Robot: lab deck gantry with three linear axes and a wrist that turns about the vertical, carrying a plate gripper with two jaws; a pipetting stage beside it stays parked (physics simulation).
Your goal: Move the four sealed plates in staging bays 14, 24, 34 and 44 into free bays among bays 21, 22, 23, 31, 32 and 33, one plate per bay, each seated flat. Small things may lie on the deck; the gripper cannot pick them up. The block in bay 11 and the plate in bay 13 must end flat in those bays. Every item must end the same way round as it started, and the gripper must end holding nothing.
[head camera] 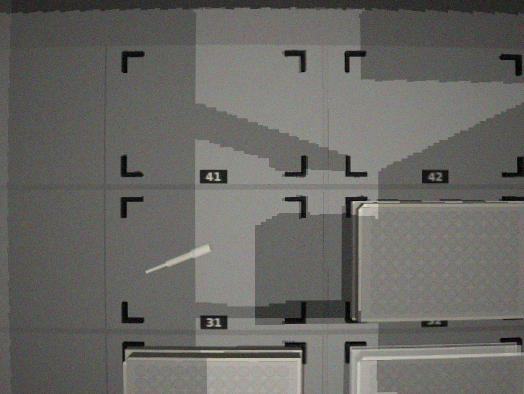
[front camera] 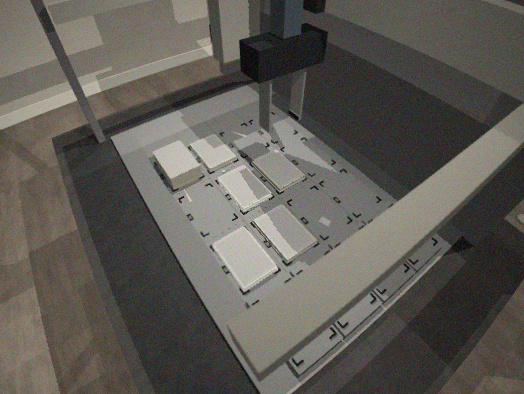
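Where they show: gripper, between the fingertips: (front camera: pixel 280 122); robot's base, origin of its link: (front camera: pixel 155 162).
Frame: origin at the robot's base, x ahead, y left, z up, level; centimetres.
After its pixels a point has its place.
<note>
My gripper (front camera: pixel 283 127) {x 22.8, y 25.8, z 16.0 cm} is open and empty, raised above the far part of the deck. The block (front camera: pixel 176 162) {x 8.1, y 3.9, z 4.2 cm} sits in bay 11 and a plate (front camera: pixel 245 257) {x 39.9, y 4.2, z 1.5 cm} lies in bay 13. Sealed plates lie in bay 21, this plate (front camera: pixel 212 152) {x 7.4, y 14.6, z 1.4 cm} (head camera: pixel 212 375) {x 6.5, y 17.9, z 1.4 cm}, in bay 22, this plate (front camera: pixel 245 187) {x 23.7, y 14.9, z 1.4 cm} (head camera: pixel 440 375) {x 22.5, y 17.7, z 1.4 cm}, in bay 23, this plate (front camera: pixel 285 232) {x 39.8, y 14.8, z 1.5 cm}, and in bay 32, this plate (front camera: pixel 278 170) {x 23.7, y 25.2, z 1.5 cm} (head camera: pixel 440 262) {x 22.4, y 25.7, z 1.4 cm}. The bay 22 plate's far edge runs slightly aslant in the head view; I cannot tell whether it is fully seated. The four staging bays show no plates.
A pipette tip (front camera: pixel 240 133) {x 4.2, y 25.8, z 0.6 cm} (head camera: pixel 177 259) {x 3.9, y 25.8, z 0.5 cm} lies in bay 31 and another tip (front camera: pixel 188 195) {x 17.2, y 2.1, z 0.5 cm} in bay 12. A white chip (front camera: pixel 324 221) {x 42.2, y 24.7, z 0.1 cm} lies in bay 33. A small disc (front camera: pixel 223 171) {x 14.7, y 13.8, z 0.4 cm} is near the bay 21 and 22 plates. A beige beam (front camera: pixel 380 240) {x 62.0, y 2.0, z 40.0 cm} crosses the front view.
</note>
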